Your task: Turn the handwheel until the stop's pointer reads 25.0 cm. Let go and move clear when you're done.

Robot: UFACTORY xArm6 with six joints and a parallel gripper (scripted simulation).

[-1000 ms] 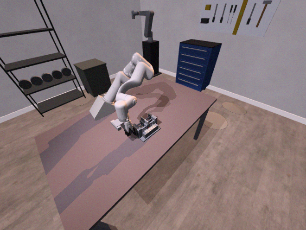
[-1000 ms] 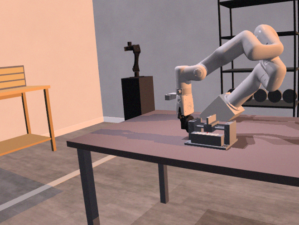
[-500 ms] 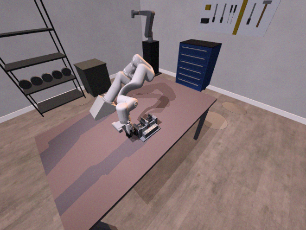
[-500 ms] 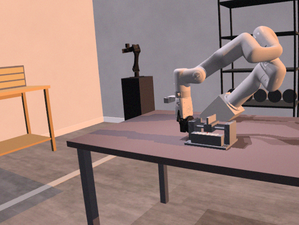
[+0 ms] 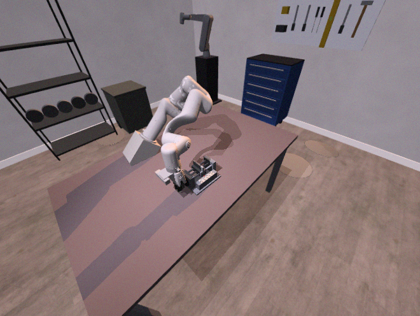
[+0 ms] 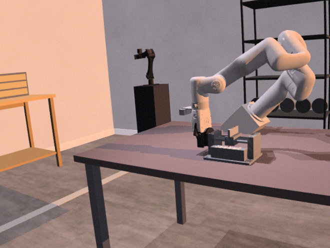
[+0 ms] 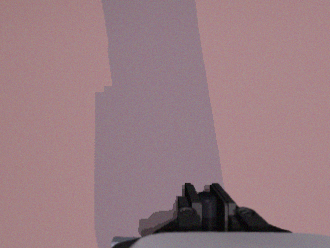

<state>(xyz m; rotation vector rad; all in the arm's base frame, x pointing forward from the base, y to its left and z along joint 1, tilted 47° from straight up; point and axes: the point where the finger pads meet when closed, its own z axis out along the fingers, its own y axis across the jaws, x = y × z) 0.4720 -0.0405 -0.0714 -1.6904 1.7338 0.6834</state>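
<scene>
Right now the black handwheel is 20 mm to the left of my hand and 10 mm above it. The rest, counted from my hand: sliding stop block (10 mm ahead, 150 mm to the left, 40 mm above).
</scene>
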